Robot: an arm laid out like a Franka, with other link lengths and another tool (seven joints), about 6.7 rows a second.
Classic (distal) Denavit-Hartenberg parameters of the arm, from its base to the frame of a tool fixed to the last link. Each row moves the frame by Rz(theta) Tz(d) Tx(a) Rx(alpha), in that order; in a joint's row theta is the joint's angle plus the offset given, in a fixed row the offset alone. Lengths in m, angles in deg.
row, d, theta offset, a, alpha
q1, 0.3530, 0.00, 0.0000, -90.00
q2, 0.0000, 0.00, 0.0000, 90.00
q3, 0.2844, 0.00, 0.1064, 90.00
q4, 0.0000, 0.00, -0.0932, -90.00
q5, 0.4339, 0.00, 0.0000, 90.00
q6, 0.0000, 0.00, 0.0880, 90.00
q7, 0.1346, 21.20, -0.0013, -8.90
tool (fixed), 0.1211, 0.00, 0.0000, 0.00
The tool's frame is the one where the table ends.
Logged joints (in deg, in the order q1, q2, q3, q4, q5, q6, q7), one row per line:
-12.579 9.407 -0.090 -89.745 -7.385 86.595 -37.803
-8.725 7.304 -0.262 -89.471 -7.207 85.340 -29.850
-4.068 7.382 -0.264 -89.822 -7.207 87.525 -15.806
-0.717 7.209 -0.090 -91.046 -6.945 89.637 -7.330
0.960 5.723 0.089 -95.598 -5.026 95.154 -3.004
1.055 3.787 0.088 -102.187 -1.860 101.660 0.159
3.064 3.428 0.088 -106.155 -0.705 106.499 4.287
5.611 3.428 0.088 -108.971 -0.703 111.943 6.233
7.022 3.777 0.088 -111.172 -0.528 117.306 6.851
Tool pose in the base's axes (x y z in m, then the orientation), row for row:
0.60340 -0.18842 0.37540 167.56 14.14 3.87
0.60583 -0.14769 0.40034 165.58 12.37 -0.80
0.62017 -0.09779 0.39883 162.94 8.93 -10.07
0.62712 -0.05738 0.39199 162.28 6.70 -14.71
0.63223 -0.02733 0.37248 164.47 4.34 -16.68
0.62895 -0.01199 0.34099 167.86 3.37 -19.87
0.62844 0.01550 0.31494 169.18 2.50 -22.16
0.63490 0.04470 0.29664 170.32 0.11 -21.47
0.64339 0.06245 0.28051 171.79 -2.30 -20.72
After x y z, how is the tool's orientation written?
As angles about the fixed x, y, z axes (roll, pitch, yaw), in degrees.
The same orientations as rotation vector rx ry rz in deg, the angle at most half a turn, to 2 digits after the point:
165.80 7.85 -19.96
164.77 1.11 -18.00
162.69 -12.42 -14.84
161.66 -19.37 -12.70
163.38 -23.09 -9.45
166.00 -28.54 -7.97
166.64 -32.27 -6.72
167.51 -31.74 -2.85
168.67 -31.09 1.17

